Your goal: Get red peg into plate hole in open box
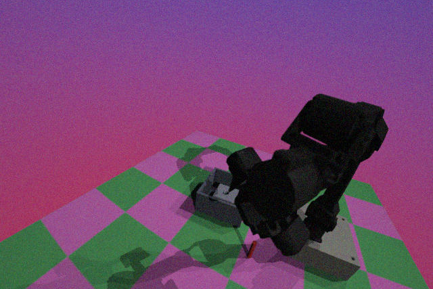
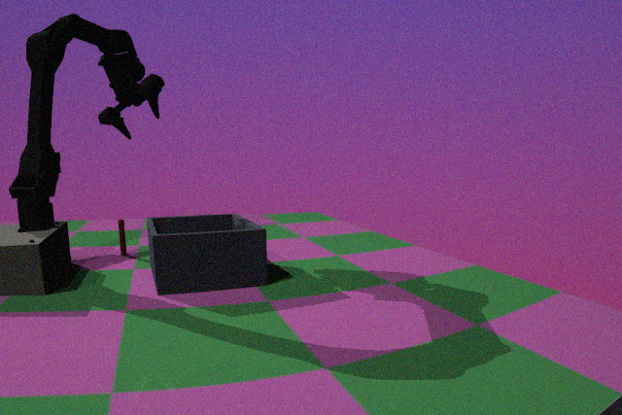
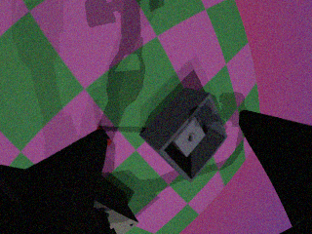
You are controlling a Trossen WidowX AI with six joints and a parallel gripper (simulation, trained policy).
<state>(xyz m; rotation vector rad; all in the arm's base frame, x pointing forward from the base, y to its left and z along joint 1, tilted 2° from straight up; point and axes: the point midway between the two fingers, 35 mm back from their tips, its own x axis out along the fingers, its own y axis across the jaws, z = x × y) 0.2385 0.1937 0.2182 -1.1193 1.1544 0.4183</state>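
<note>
Now: gripper tip 60 mm past the red peg, 80 mm to the left of it and 250 mm above it. Round my gripper tip: dark box: 80 mm ahead, 280 mm to the right, 260 mm below; then grey plate: 80 mm ahead, 280 mm to the right, 240 mm below.
</note>
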